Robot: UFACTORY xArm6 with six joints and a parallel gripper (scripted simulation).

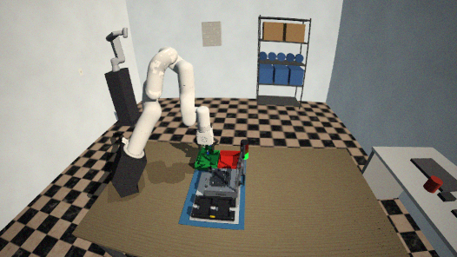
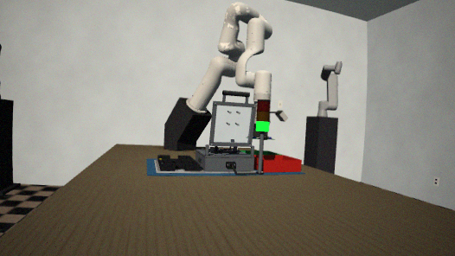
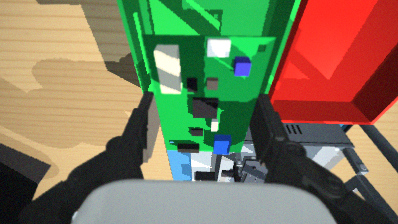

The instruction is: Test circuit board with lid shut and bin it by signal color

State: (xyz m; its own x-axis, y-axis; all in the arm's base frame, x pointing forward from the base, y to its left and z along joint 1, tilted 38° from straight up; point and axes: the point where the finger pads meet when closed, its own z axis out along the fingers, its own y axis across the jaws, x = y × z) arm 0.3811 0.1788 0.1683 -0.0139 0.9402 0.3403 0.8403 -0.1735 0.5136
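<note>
The green bin lies 10 cm below my hand. The rest, counted from my hand: green circuit board (1 cm below); black latch hook (4 cm ahead, 14 cm to the right, 3 cm below); red bin (15 cm ahead, 10 cm below).
</note>
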